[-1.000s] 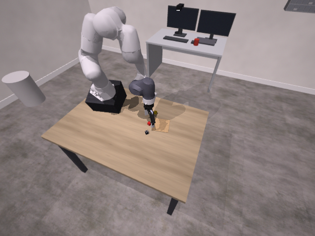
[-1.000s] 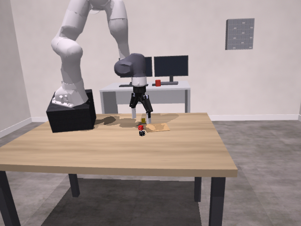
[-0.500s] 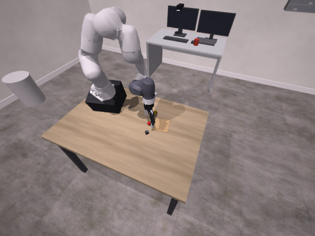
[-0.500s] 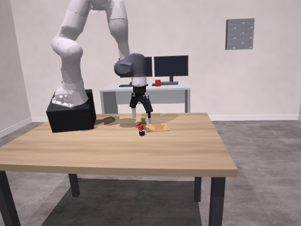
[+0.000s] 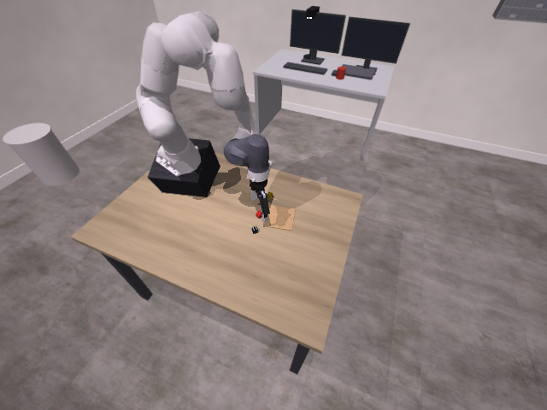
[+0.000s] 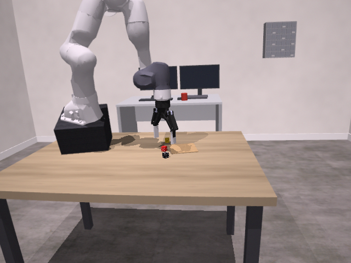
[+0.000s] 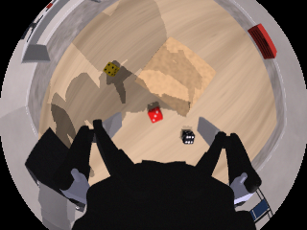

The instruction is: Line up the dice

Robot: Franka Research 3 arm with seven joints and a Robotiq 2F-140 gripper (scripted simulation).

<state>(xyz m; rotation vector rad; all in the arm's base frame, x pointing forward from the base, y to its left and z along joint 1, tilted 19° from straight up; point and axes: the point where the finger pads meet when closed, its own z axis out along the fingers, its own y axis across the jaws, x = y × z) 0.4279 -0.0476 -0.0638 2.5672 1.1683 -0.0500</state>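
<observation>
Now: the red die 6 cm below my hand, 1 cm to the left of it and 1 cm behind it. From my hand the other things lie so: yellow die 15 cm to the left, 6 cm below, 2 cm behind; then black die 9 cm to the right, 6 cm below, 2 cm ahead; then tan mat 9 cm ahead, 7 cm below, 4 cm to the left.
</observation>
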